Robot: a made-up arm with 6 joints.
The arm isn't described. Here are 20 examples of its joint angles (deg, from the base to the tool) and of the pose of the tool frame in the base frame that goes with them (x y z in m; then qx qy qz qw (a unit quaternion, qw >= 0)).
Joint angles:
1: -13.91 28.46 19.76 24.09 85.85 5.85
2: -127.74 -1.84 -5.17 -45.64 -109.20 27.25
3: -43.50 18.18 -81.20 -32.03 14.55 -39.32
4: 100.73 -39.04 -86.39 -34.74 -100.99 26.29
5: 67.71 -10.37 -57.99 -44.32 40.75 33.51
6: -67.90 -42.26 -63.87 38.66 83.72 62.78
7: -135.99 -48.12 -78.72 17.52 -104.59 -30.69
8: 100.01 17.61 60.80 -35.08 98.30 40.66
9: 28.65 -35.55 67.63 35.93 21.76 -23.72
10: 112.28 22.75 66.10 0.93 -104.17 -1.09
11: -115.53 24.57 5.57 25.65 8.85 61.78
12: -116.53 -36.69 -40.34 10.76 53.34 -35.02
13: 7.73 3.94 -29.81 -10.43 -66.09 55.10
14: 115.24 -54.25 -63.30 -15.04 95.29 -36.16
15: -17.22 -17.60 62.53 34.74 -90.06 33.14
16: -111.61 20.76 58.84 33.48 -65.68 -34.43
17: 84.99 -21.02 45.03 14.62 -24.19 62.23
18: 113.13 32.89 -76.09 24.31 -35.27 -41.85
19: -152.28 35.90 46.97 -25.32 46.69 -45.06
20: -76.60 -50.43 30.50 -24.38 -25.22 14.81
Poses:
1: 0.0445 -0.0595 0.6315 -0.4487 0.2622 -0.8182 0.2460
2: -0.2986 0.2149 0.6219 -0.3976 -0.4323 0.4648 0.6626
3: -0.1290 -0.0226 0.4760 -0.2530 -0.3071 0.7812 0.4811
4: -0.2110 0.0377 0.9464 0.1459 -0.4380 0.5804 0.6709
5: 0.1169 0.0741 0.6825 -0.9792 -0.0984 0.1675 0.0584
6: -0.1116 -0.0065 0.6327 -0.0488 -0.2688 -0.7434 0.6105
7: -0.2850 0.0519 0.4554 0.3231 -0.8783 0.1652 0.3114
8: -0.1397 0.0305 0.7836 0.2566 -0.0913 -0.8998 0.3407
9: 0.1355 -0.0496 0.6240 -0.3754 0.4176 -0.7140 0.4181
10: -0.0997 0.1173 0.5930 -0.3939 0.8808 0.0946 0.2453
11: -0.1729 -0.0810 0.7126 0.4306 -0.6968 0.3491 0.4551
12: -0.1305 -0.0457 0.6418 0.4292 0.0131 0.8334 0.3480
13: 0.0854 0.0912 0.4259 0.6447 0.6826 -0.1644 0.3023
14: -0.0195 0.1035 0.7500 -0.6834 -0.5951 -0.4016 0.1328
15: -0.1493 0.0099 0.6180 0.2474 -0.8430 -0.2419 0.4119
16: -0.0471 0.0238 0.7617 0.0989 -0.1126 -0.7596 0.6329
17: 0.1091 -0.0179 0.6552 0.3063 0.4910 -0.0963 0.8098
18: 0.1139 -0.0913 0.8003 0.5331 0.4637 -0.5433 0.4534
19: -0.0859 -0.0406 0.6493 0.6914 0.4677 -0.4928 0.2459
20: -0.1901 0.0602 0.5360 0.0524 -0.7890 0.5017 0.3508
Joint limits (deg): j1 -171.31..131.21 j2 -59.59..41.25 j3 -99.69..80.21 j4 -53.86..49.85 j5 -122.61..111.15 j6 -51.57..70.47
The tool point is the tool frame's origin. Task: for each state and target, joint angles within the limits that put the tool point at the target. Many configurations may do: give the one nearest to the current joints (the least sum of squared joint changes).
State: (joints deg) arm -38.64 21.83 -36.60 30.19 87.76 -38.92
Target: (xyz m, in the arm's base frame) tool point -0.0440 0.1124 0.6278
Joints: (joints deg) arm -15.11 10.05 -51.32 -7.78 108.30 -34.29
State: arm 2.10 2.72 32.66 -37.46 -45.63 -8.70
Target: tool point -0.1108 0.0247 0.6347
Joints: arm 1.10 16.45 63.76 -35.71 -11.62 -4.69
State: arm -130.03 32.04 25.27 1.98 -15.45 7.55
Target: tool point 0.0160 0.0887 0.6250
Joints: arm -169.00 41.25 70.55 -42.64 -41.02 11.46
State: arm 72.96 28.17 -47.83 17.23 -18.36 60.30
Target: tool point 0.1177 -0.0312 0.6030
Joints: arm 79.95 30.55 -35.58 0.81 -10.29 58.67
